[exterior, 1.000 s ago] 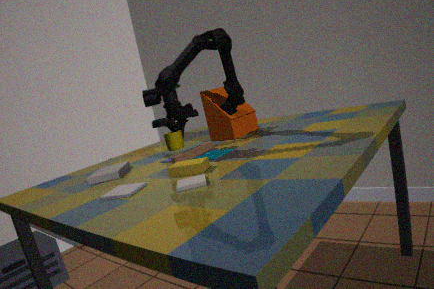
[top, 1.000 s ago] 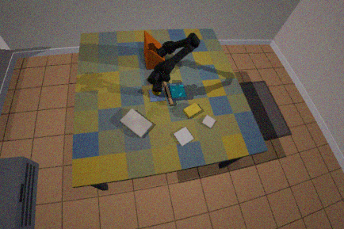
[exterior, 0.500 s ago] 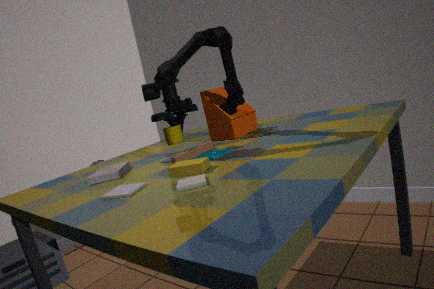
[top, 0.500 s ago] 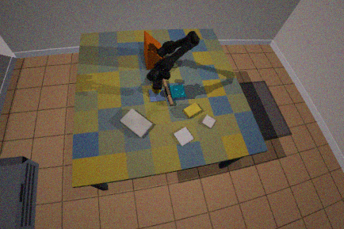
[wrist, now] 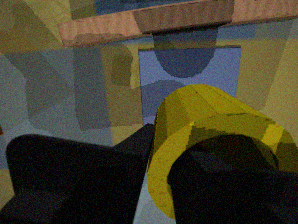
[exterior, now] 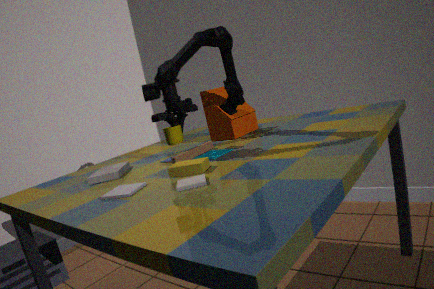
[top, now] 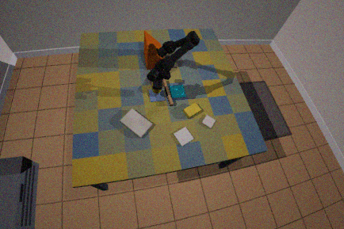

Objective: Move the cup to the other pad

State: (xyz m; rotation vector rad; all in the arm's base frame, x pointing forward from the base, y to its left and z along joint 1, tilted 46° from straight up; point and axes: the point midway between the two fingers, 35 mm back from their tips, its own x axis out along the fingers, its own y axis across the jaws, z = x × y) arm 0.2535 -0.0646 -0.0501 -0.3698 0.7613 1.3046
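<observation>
My gripper tip is 16 cm to the right of the cyan pad, 9 cm above it and 4 cm short of it. From my gripper tip the other things lie so: yellow cup 2 cm ahead, 1 cm to the right; wooden stick 8 cm to the left, 8 cm below, 4 cm ahead; blue pad 9 cm below, 4 cm ahead, 1 cm to the right.
</observation>
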